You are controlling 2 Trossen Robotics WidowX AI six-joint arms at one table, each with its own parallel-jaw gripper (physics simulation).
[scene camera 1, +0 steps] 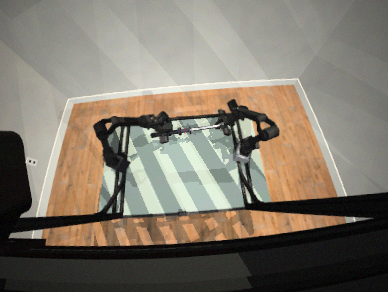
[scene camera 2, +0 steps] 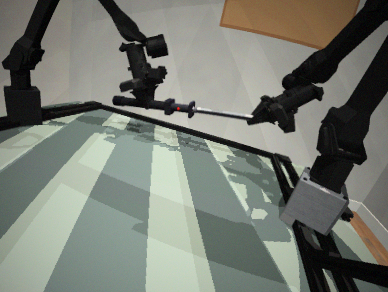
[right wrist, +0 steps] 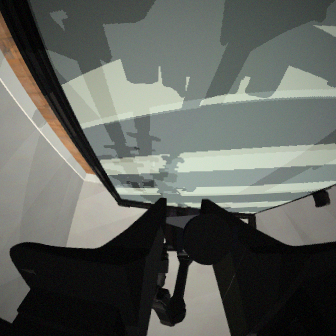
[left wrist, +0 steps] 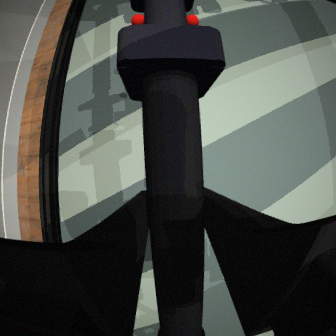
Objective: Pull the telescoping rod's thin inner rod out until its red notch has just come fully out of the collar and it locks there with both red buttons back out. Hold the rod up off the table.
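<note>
The rod's dark thick outer tube point(scene camera 2: 159, 105) point(left wrist: 174, 135) is off the table, nearly level. My left gripper point(scene camera 1: 164, 134) point(scene camera 2: 145, 103) point(left wrist: 173, 195) is shut on this tube, behind the collar point(left wrist: 171, 45). Both red buttons point(left wrist: 138, 20) point(left wrist: 192, 20) stick out at the collar in the left wrist view; one red spot point(scene camera 2: 178, 108) shows in scene camera 2. The pale thin inner rod point(scene camera 1: 202, 128) point(scene camera 2: 222, 113) extends toward my right gripper point(scene camera 1: 224, 126) point(scene camera 2: 251, 119) point(right wrist: 184, 204), which is shut on its far end. A dark round end piece point(right wrist: 207, 239) shows between its fingers. I cannot make out the red notch.
The striped pale-green table top point(scene camera 1: 175, 197) point(scene camera 2: 165, 225) lies below the rod, with shadows on it. Black frame rails point(scene camera 1: 170, 117) point(scene camera 2: 240, 144) run along its back edge and sides. A grey block point(scene camera 2: 316, 202) is at the right arm's base.
</note>
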